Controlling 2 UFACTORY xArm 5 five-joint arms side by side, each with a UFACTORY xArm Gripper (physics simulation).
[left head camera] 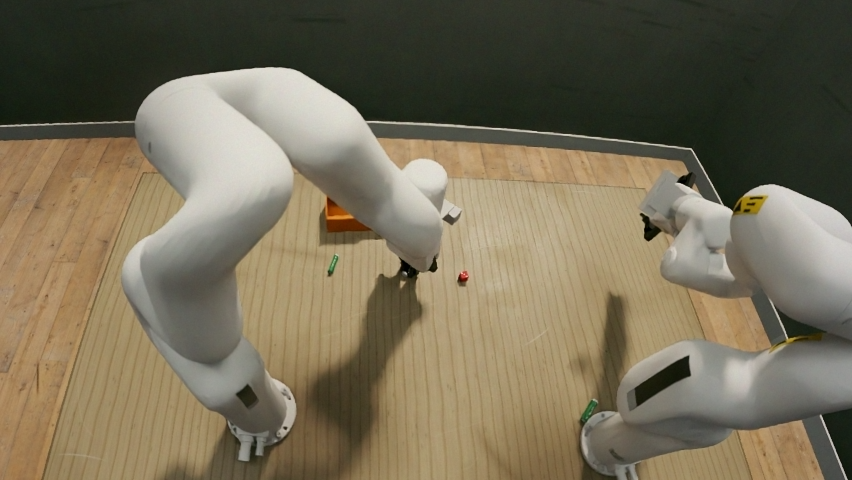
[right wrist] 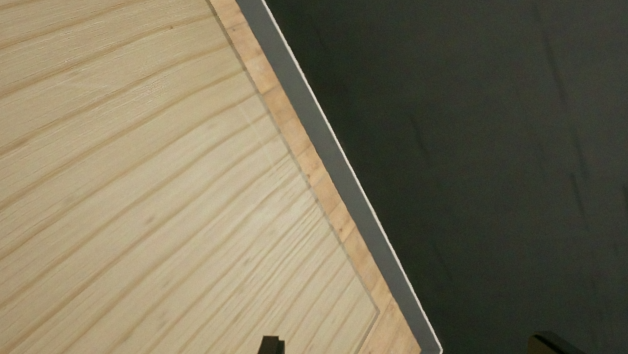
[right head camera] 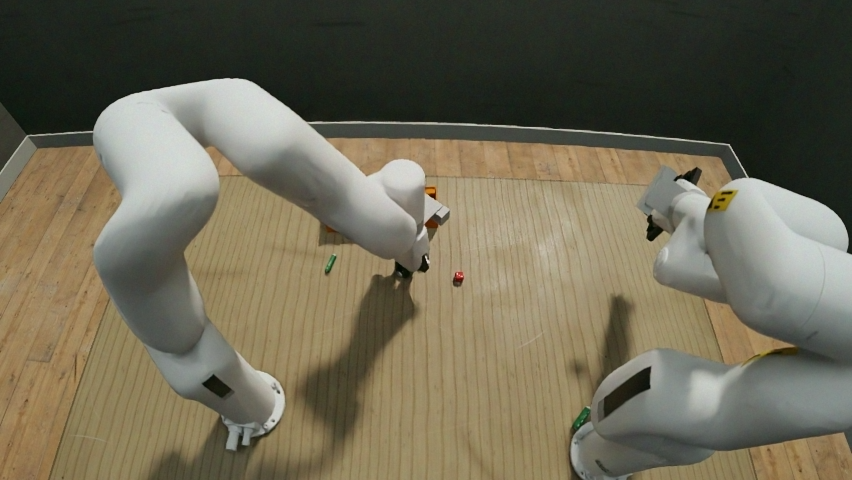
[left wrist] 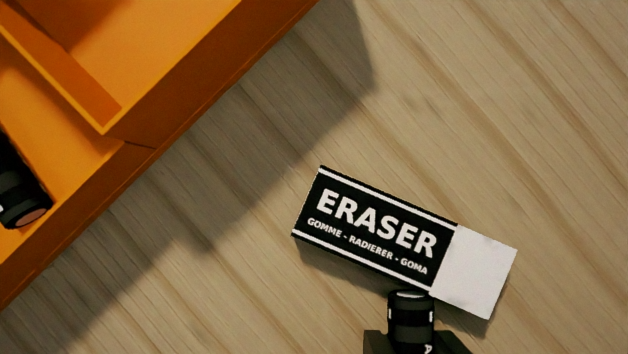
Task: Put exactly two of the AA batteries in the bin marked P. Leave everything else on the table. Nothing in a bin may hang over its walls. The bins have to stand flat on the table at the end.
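Seen in the pictures: left gripper, fingertip midpoint: (left head camera: pixel 409 270) (right head camera: pixel 405 270); left arm's base at its link origin: (left head camera: pixel 261 411) (right head camera: pixel 253 404); right arm's base at its link origin: (left head camera: pixel 609 443) (right head camera: pixel 601 453).
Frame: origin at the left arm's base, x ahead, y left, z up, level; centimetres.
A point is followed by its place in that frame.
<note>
My left gripper (left head camera: pixel 412 268) @(x 31.9, y -26.0, z 0.0 cm) (right head camera: pixel 406 270) @(x 31.9, y -26.0, z 0.0 cm) (left wrist: pixel 411 345) @(x 31.9, y -26.0, z 0.0 cm) is low over the table, its fingers shut on a black AA battery (left wrist: pixel 410 317) @(x 33.8, y -27.3, z 1.4 cm). The battery's far end touches or nearly touches the eraser in the left wrist view. An orange bin (left head camera: pixel 347 224) @(x 40.8, y -11.9, z 2.5 cm) (right head camera: pixel 431 224) @(x 43.5, y -30.8, z 1.3 cm) (left wrist: pixel 215 67) @(x 43.0, y -27.1, z 2.5 cm) with a divider stands behind, partly hidden by the left arm. Another black battery (left wrist: pixel 22 197) @(x 43.4, y -20.5, z 2.0 cm) lies in one of its compartments. The letter P does not show. Green batteries lie at the left (left head camera: pixel 333 264) @(x 31.4, y -9.9, z 0.9 cm) (right head camera: pixel 330 263) @(x 31.5, y -9.9, z 1.0 cm) and by the right arm's base (left head camera: pixel 589 411) @(x 0.8, y -62.2, z 1.0 cm) (right head camera: pixel 581 418) @(x 0.6, y -61.8, z 1.0 cm). My right gripper (left head camera: pixel 668 203) @(x 42.9, y -79.1, z 17.6 cm) (right head camera: pixel 672 202) @(x 42.9, y -79.1, z 17.6 cm) (right wrist: pixel 413 345) @(x 42.9, y -79.1, z 17.6 cm) is open and raised.
A black and white eraser (left wrist: pixel 375 227) @(x 36.6, y -28.0, z 1.3 cm) lies in front of the bin, beside the held battery. A red die (left head camera: pixel 463 276) @(x 30.3, y -37.2, z 1.6 cm) (right head camera: pixel 458 277) @(x 30.1, y -37.2, z 1.6 cm) lies a little right of the left gripper. The right arm is raised over the table's right edge.
</note>
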